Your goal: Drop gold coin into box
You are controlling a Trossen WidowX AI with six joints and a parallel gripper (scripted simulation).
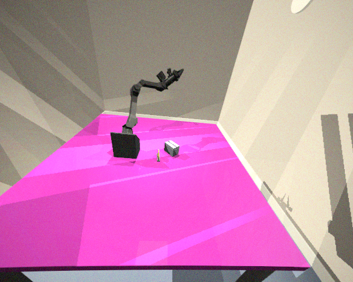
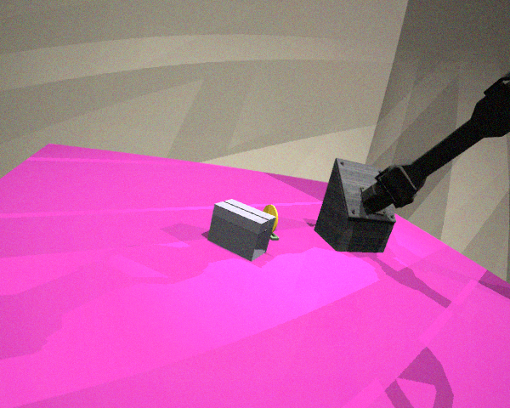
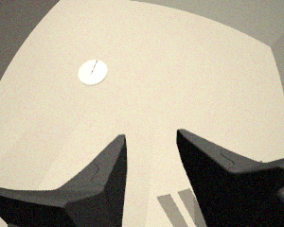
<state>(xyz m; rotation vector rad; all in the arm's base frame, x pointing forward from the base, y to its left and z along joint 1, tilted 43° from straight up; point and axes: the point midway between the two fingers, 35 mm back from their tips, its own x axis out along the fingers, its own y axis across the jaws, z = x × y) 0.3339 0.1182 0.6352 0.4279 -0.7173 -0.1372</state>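
My gripper tip is now 11 cm past the gold coin, 57 cm to the left of it and 51 cm above it.
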